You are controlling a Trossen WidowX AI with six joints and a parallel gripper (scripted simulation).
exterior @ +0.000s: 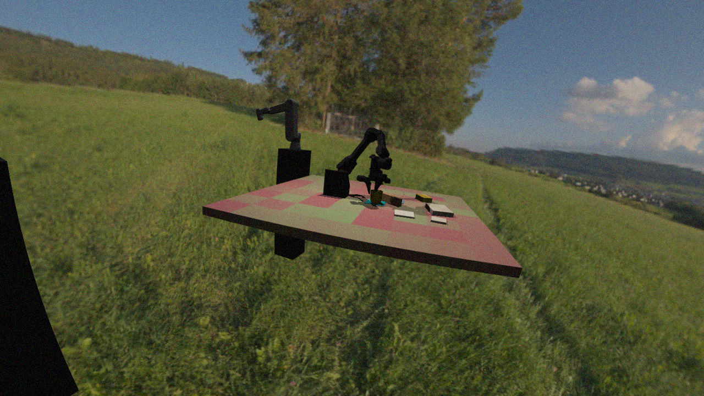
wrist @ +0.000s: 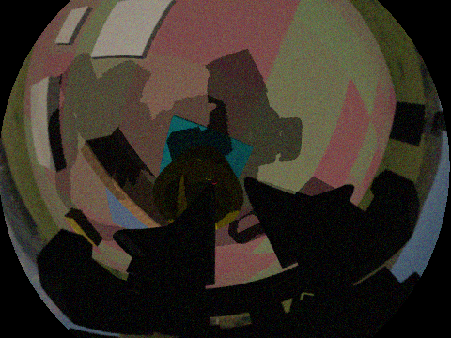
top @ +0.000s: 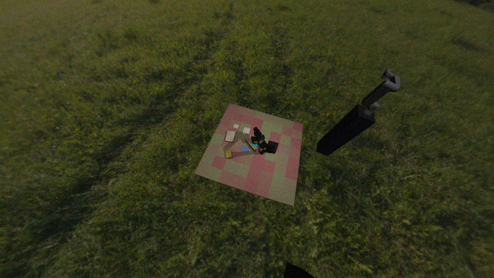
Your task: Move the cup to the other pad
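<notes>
Now: gripper tip 2 cm short of the yellow cup, 1 cm to the right of it and 1 cm above it. From my gripper tip the other things lie so: brown wooden bar: 9 cm to the left, 7 cm ahead, 4 cm below; pale blue pad: 17 cm to the left, 11 cm ahead, 6 cm below; cyan pad: 6 cm below, 2 cm to the left, 2 cm ahead.
</notes>
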